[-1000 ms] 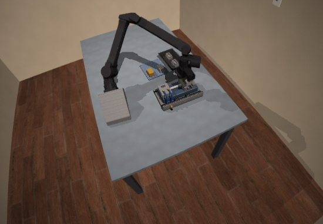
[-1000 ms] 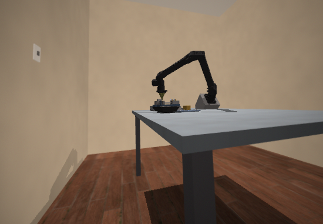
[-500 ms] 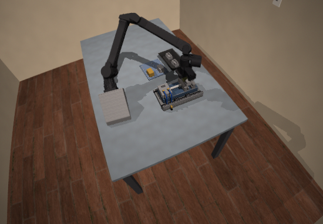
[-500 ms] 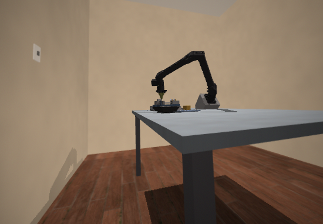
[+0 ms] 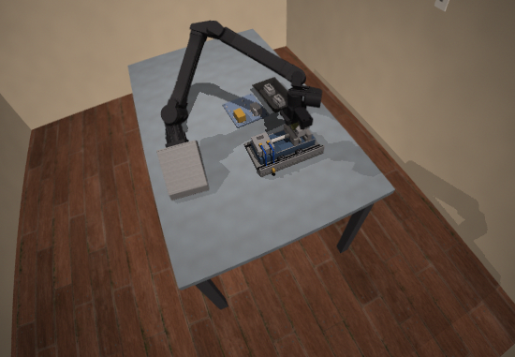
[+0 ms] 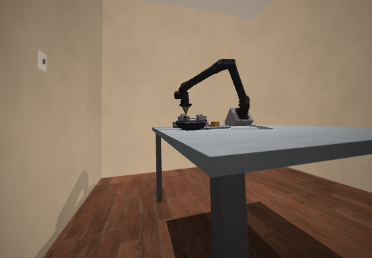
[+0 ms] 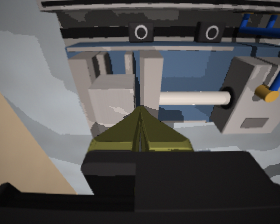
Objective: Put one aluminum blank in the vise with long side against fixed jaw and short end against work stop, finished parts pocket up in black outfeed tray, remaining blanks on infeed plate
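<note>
Right now the blue vise base is 50 mm behind my hand, 10 mm to the right of it and 70 mm below it. Round my hand: yellow brass blank (180 mm behind, 240 mm to the left, 90 mm below).
</note>
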